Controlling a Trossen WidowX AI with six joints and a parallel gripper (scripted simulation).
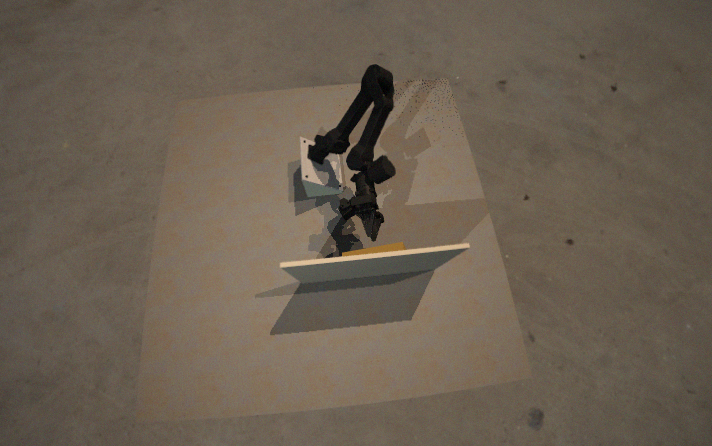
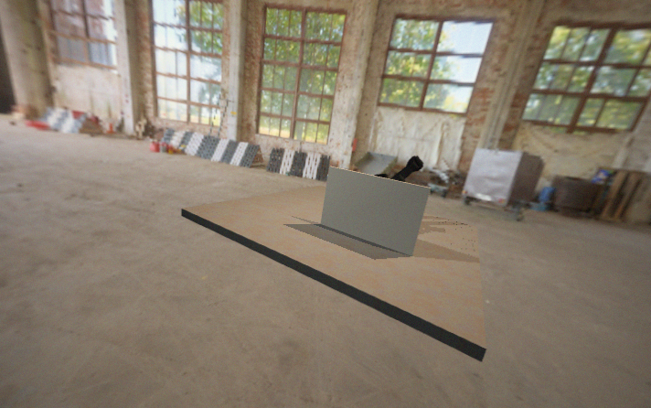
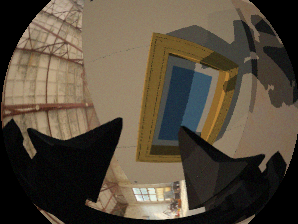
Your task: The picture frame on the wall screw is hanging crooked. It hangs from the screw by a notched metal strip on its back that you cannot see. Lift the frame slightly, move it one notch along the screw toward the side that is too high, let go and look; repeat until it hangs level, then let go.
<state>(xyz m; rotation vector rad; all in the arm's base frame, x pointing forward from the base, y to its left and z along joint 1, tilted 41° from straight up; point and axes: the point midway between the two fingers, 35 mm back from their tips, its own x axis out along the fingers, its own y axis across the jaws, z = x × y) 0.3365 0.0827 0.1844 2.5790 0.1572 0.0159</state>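
Right now my gripper tip is 5 cm short of the picture frame, 2 cm to the right of it and 5 cm above it. The rest, counted from my gripper tip: wall panel 6 cm ahead, 6 cm below.
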